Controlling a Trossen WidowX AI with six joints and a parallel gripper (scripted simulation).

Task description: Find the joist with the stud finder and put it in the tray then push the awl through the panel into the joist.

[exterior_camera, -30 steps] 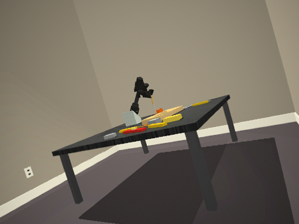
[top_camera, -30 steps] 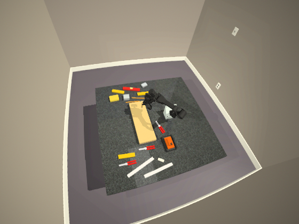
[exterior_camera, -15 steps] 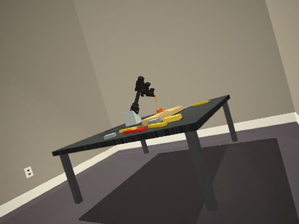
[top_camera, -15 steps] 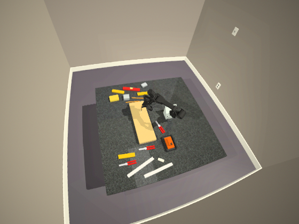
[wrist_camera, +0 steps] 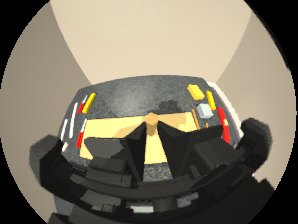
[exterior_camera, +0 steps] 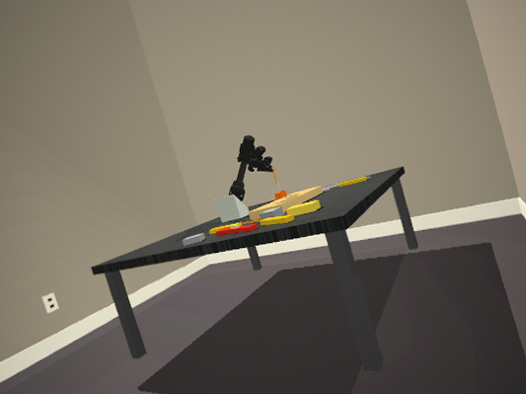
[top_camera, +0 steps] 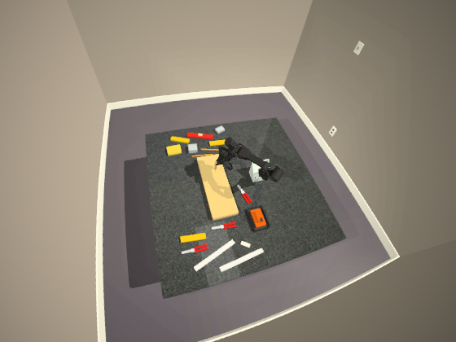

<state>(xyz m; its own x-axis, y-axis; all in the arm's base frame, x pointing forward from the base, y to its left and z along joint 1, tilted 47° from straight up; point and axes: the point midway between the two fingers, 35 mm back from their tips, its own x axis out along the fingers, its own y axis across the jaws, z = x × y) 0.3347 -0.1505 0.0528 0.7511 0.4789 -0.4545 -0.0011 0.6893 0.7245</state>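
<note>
Right now my gripper tip is 50 mm above the awl. Also, from my gripper tip: dark tray 390 mm to the left, 210 mm behind, 180 mm below; then grey block 320 mm to the right, 180 mm below, 100 mm ahead; then orange stud finder 400 mm to the left, 210 mm behind, 150 mm below.
</note>
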